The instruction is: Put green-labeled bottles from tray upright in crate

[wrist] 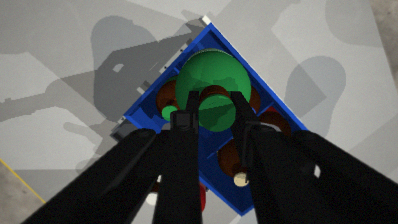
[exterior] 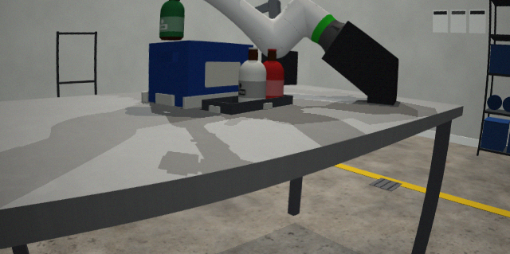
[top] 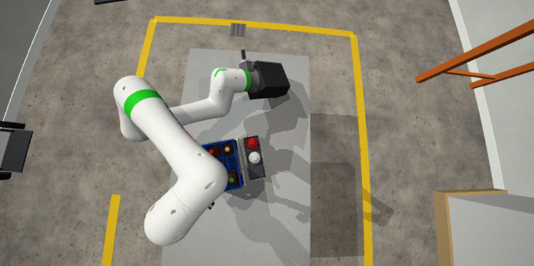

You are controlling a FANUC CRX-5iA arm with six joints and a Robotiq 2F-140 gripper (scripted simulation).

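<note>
My hand is 8 cm above the green-labeled bottle. Round my hand: blue crate: 9 cm behind, 4 cm to the left, 26 cm below; then brown bottle: 8 cm behind, 25 cm below; then white bottle: 10 cm behind, 23 cm to the left, 26 cm below.
</note>
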